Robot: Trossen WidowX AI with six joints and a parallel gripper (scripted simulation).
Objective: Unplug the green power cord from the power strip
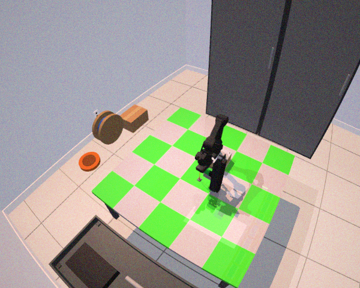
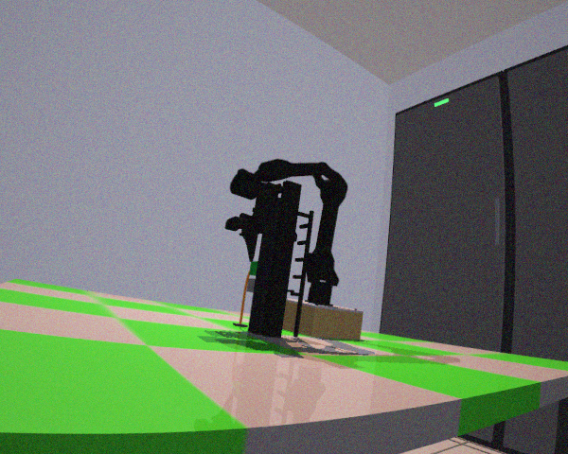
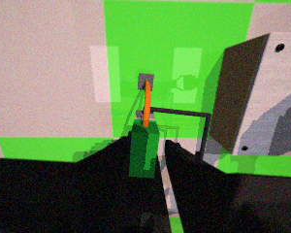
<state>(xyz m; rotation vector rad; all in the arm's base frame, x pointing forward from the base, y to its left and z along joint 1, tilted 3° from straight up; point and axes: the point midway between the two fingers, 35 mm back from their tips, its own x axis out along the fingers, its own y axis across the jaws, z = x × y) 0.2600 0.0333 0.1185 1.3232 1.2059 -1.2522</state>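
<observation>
Now: gripper tip 30 mm to the right of the green plug and 10 mm above it.
</observation>
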